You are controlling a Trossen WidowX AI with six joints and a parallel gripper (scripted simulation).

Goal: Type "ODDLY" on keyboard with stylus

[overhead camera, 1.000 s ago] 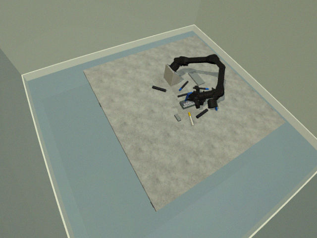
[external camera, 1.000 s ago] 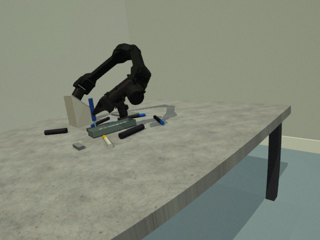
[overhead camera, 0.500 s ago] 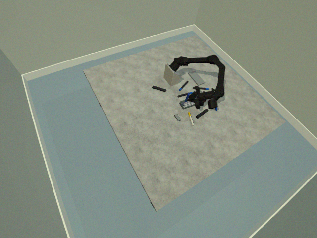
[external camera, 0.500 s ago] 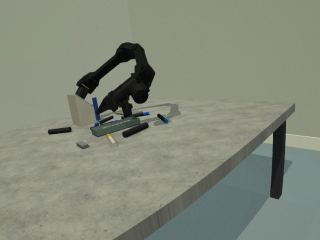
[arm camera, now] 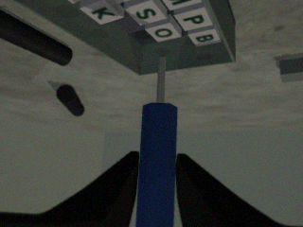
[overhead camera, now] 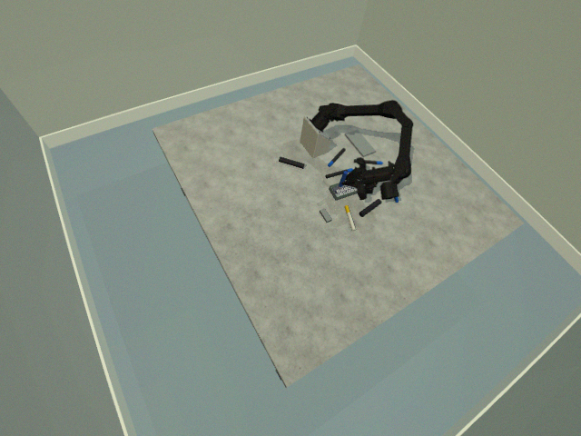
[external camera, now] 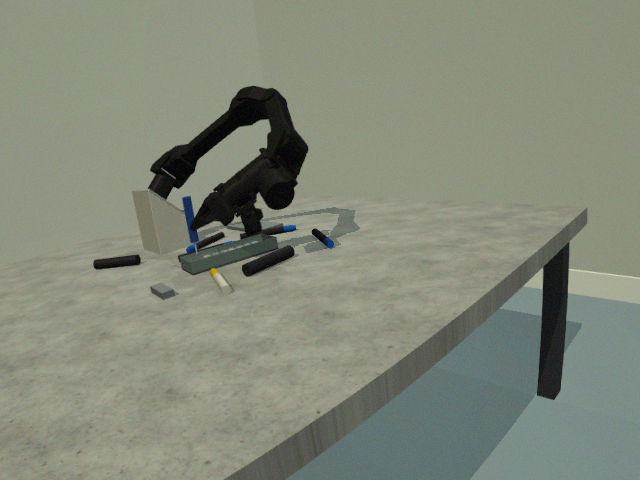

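My gripper tip is now 13 cm short of the yellow-capped white marker, 2 cm to the left of it and 8 cm above it. From my gripper tip the other things lie so: grey eraser 8 cm ahead, 12 cm to the right, 8 cm below; then stylus tip 5 cm below; then stylus 1 cm below.
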